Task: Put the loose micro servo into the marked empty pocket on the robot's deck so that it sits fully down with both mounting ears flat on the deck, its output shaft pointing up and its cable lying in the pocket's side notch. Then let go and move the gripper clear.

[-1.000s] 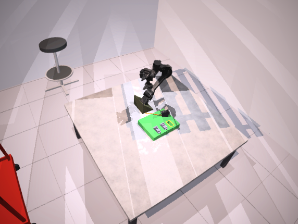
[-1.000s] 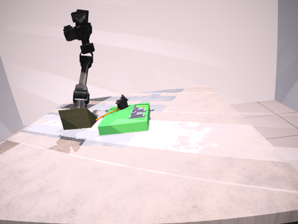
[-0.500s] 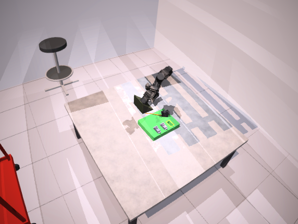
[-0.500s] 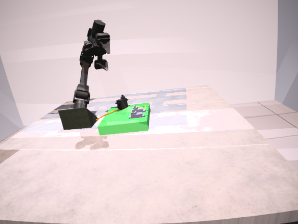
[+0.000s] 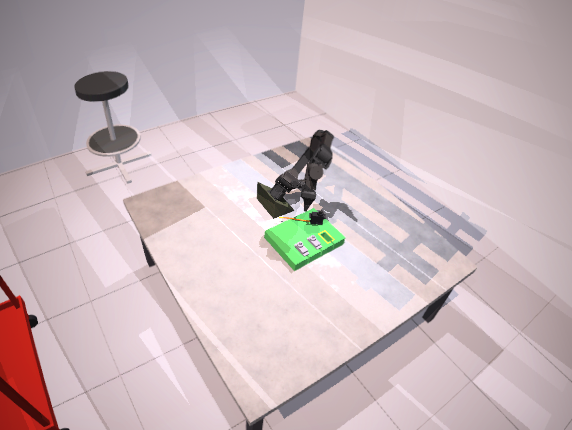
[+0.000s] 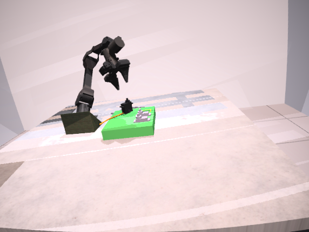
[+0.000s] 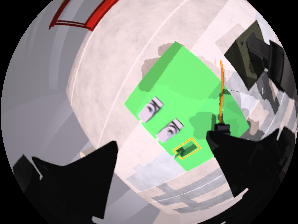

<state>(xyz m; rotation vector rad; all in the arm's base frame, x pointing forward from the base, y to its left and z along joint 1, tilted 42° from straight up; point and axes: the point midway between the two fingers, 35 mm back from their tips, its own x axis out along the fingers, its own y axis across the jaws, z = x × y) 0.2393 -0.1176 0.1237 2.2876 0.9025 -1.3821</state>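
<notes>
The green deck is 3 cm behind my gripper tip, 2 cm to the left of it and 19 cm below it.
</notes>
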